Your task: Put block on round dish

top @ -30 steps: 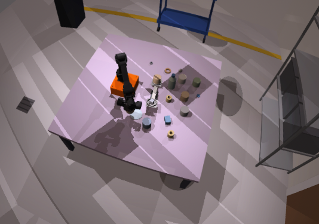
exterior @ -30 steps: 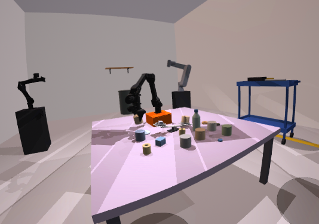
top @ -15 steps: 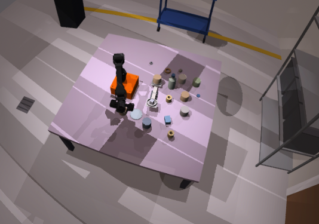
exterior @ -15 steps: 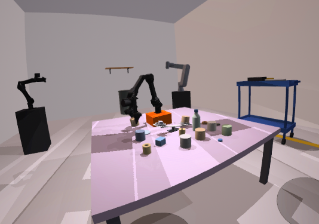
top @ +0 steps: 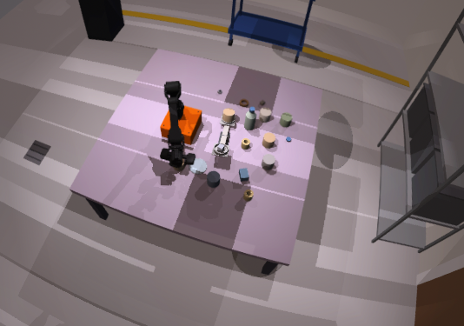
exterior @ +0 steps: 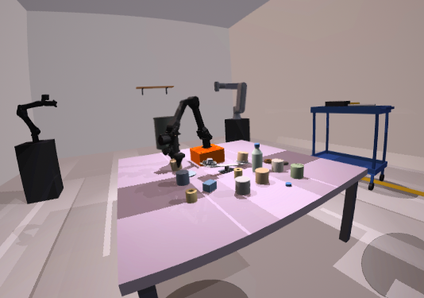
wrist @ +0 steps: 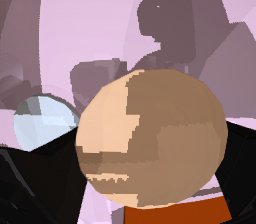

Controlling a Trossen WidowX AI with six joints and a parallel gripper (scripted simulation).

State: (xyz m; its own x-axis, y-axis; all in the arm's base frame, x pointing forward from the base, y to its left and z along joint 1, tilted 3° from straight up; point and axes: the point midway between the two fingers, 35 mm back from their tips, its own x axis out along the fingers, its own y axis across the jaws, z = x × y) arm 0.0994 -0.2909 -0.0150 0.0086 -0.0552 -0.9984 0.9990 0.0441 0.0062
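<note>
The pale blue round dish lies 10 cm ahead of my gripper tip, 3 cm to the left of it and 3 cm below it. The rest, counted from my gripper tip: balance (21 cm ahead, 26 cm to the left, 1 cm above); then blue-grey cylinder (20 cm ahead, 6 cm to the right); then blue cube (36 cm ahead, 4 cm to the left, 1 cm below).
</note>
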